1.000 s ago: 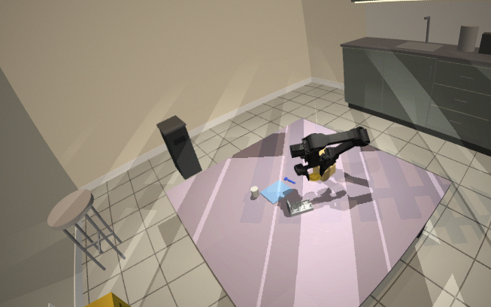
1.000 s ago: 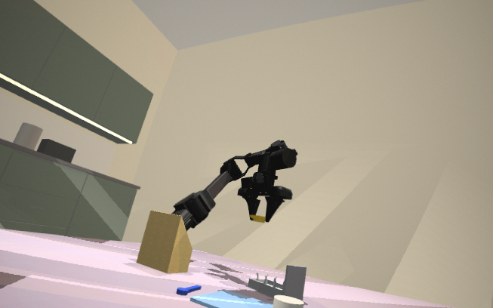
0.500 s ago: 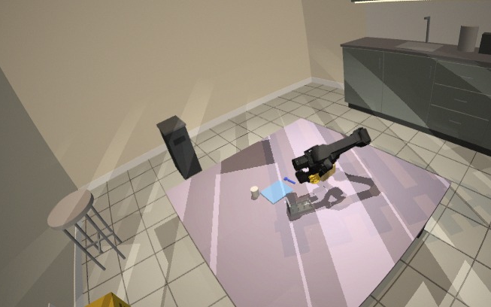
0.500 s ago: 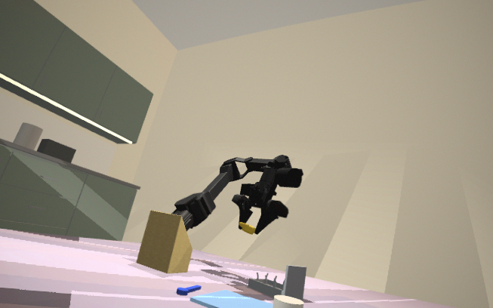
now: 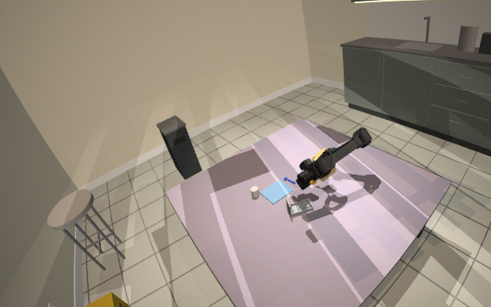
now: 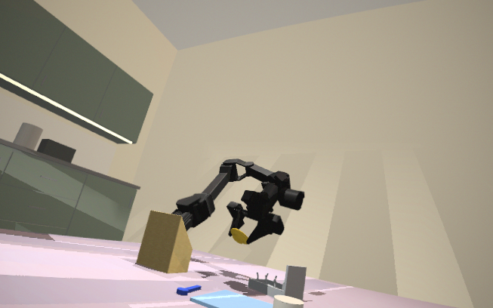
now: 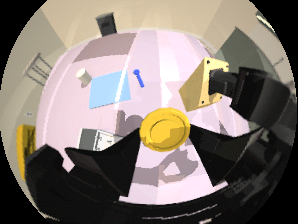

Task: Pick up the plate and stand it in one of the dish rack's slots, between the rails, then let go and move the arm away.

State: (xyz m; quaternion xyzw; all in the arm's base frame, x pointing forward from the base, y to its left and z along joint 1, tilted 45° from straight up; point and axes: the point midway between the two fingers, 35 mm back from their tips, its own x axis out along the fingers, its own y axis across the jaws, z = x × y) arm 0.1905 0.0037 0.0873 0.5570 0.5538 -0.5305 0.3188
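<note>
The grey dish rack is 120 mm ahead of my gripper tip, 90 mm below it and 10 mm to the left of it. The rest, counted from my gripper tip: yellow plate 10 mm above; blue utensil 190 mm to the right, 110 mm below, 20 mm behind; small grey cup 270 mm to the right, 190 mm ahead, 90 mm below.
</note>
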